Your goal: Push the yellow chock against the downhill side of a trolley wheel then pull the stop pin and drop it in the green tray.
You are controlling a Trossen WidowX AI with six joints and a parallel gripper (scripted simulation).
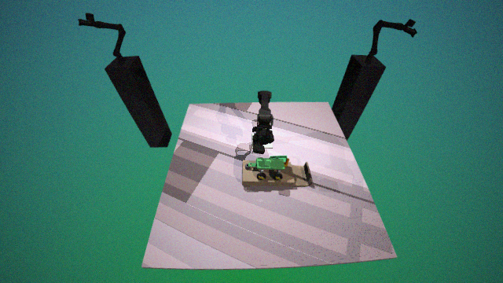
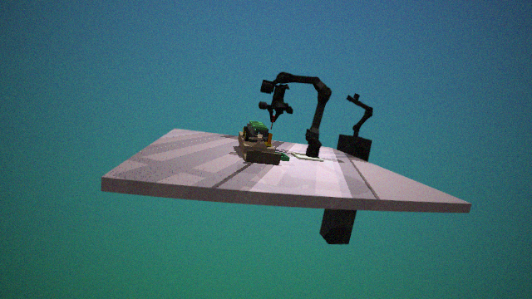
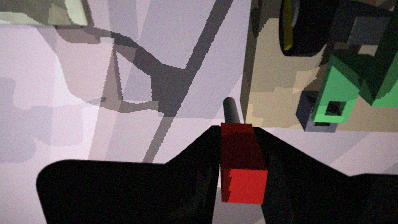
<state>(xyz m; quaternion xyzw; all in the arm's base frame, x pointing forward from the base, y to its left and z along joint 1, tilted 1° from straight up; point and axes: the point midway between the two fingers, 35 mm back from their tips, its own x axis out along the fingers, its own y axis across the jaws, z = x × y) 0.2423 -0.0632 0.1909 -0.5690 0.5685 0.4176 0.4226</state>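
Right now my gripper tip is 18 cm to the right of the yellow chock, 9 cm above it and 5 cm short of it. From my gripper tip the other things lie so: red-headed stop pin right at my gripper tip; then green-topped trolley 10 cm ahead, 9 cm to the left, 6 cm below; then tan ramp 12 cm below, 10 cm ahead, 8 cm to the left.
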